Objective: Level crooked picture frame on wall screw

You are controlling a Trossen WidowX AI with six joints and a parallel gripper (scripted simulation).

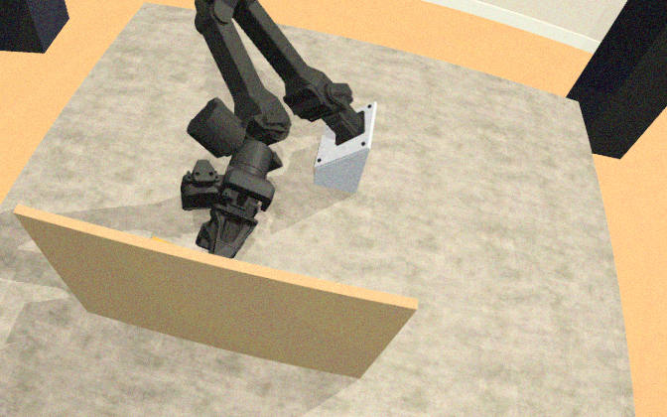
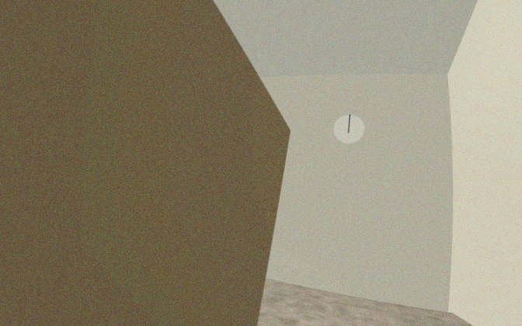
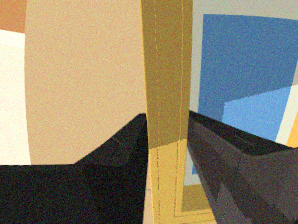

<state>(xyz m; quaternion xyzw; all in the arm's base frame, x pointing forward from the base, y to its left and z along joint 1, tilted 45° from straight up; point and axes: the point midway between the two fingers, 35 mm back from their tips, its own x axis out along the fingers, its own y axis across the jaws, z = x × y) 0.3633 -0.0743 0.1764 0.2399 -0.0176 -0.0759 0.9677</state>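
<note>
Right now the picture frame is 5 cm below my gripper tip, 2 cm to the right of it and 1 cm ahead of it. Round my gripper tip: tan wall panel 6 cm below, 2 cm ahead.
</note>
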